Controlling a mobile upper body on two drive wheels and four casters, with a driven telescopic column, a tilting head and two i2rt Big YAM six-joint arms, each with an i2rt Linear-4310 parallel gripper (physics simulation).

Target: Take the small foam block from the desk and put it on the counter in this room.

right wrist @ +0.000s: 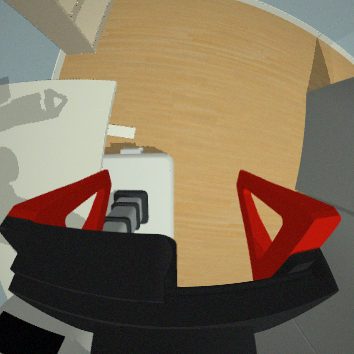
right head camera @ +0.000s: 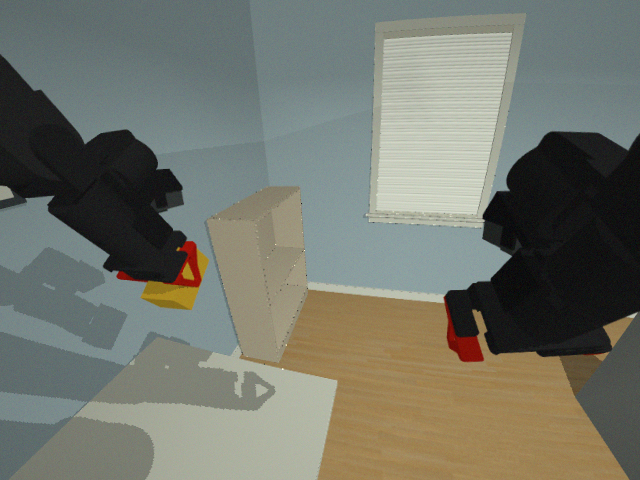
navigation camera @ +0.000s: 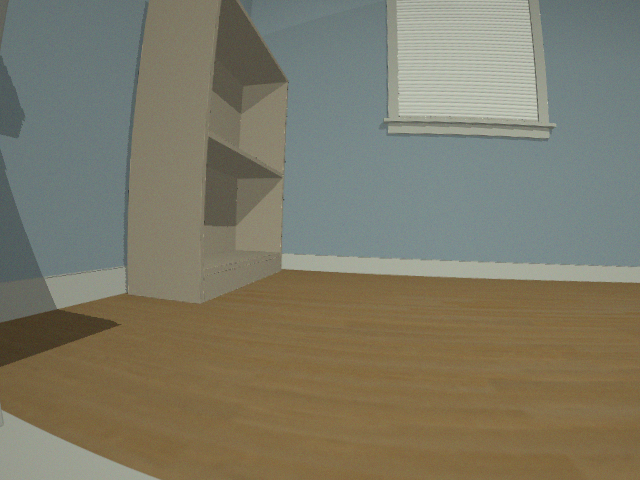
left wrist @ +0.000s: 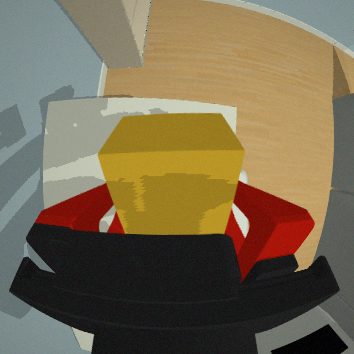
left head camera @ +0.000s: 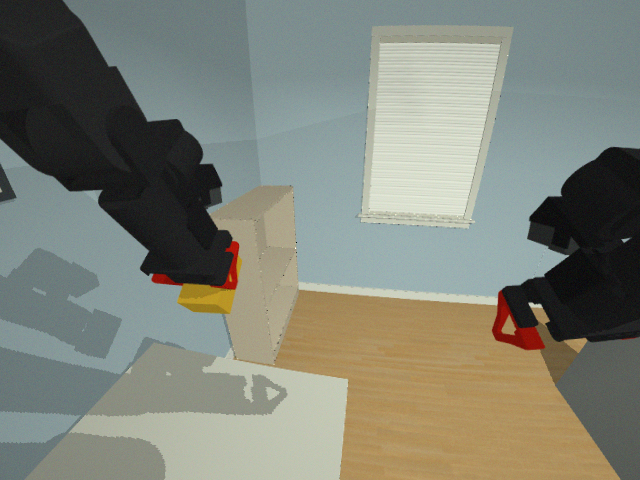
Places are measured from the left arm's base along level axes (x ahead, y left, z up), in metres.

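Where they show: left gripper, fingertip midpoint: [right head camera: 183, 282] [left wrist: 173, 177] [left head camera: 217, 284]; right gripper, fingertip midpoint: [right wrist: 173, 176] [right head camera: 487, 341] [left head camera: 527, 332].
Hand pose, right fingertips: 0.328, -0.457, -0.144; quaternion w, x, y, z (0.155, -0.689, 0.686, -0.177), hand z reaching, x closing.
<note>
After its pixels a point has its place, as x, y, z.
A yellow foam block [left head camera: 206, 301] @[0.361, -0.022, -0.111] [right head camera: 173, 296] @[0.362, -0.036, -0.109] [left wrist: 172, 185] @[0.420, -0.012, -0.075] is held in the air by my left gripper [left head camera: 205, 284] @[0.418, -0.013, -0.124] [right head camera: 159, 281] [left wrist: 173, 177] @[0.418, -0.013, -0.124], which is shut on it, with red fingers on both sides. The block sticks out past the fingertips. Below and in front is a white desk top [left head camera: 289, 439] @[0.419, -0.091, -0.636] [right head camera: 279, 439] @[0.414, -0.113, -0.637] [left wrist: 65, 150] @[0.505, 0.399, -0.636] [right wrist: 65, 130] @[0.427, -0.071, -0.636], with arm shadows on it. My right gripper [left head camera: 573, 338] [right head camera: 532, 352] [right wrist: 173, 176] @[0.328, -0.456, -0.144] is open, its fingers wide apart over the floor and the edge of the robot's base. No surface in view can be told for certain as the counter.
A beige bookshelf [left head camera: 248, 310] @[1.191, 0.259, -0.875] [right head camera: 232, 279] @[1.205, 0.352, -0.668] [left wrist: 115, 40] @[1.192, 0.263, -0.958] [right wrist: 65, 30] @[1.189, 0.242, -0.983] [navigation camera: 165, 155] @[1.195, 0.286, -0.915] stands by the wall beyond the desk. A large grey unit [left head camera: 610, 403] @[0.668, -1.678, -1.108] [right head camera: 615, 403] @[0.768, -1.695, -1.142] [left wrist: 345, 145] @[0.443, -1.643, -1.183] [right wrist: 330, 135] @[0.505, -1.653, -1.012] is at the right. A window [left head camera: 423, 129] @[1.895, -0.913, 0.126] [right head camera: 439, 124] @[1.887, -0.964, 0.133] [navigation camera: 465, 62] @[1.890, -0.942, -0.178] is in the far wall.
</note>
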